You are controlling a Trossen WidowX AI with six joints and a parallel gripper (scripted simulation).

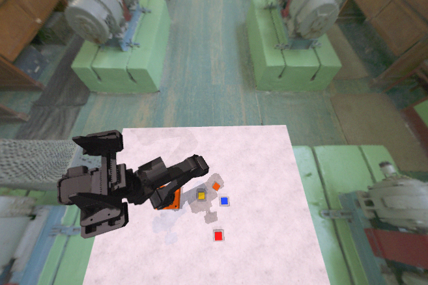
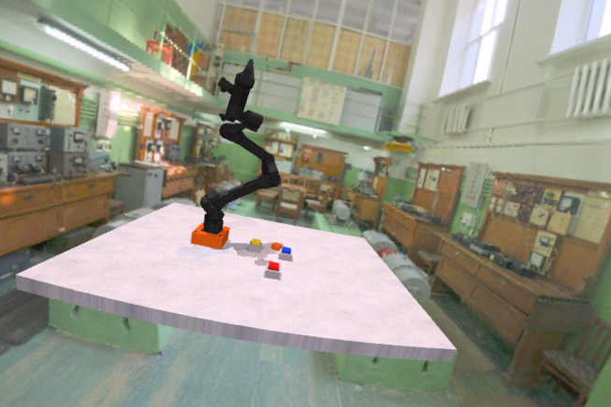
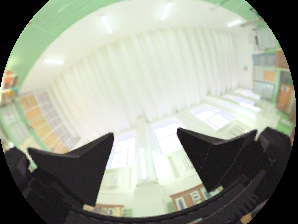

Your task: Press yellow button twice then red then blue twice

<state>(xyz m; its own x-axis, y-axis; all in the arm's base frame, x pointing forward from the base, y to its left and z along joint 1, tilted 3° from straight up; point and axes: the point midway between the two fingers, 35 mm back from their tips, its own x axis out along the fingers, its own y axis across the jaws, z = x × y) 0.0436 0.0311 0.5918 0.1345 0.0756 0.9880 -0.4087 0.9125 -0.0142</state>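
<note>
My gripper tip is 64 cm above the yellow button, 13 cm short of it and 3 cm to the right of it. Also, from my gripper tip: orange block: 67 cm below, 21 cm ahead, 9 cm to the left; blue button: 64 cm below, 26 cm ahead, 2 cm to the left; red button: 64 cm below, 24 cm ahead, 14 cm to the right.
</note>
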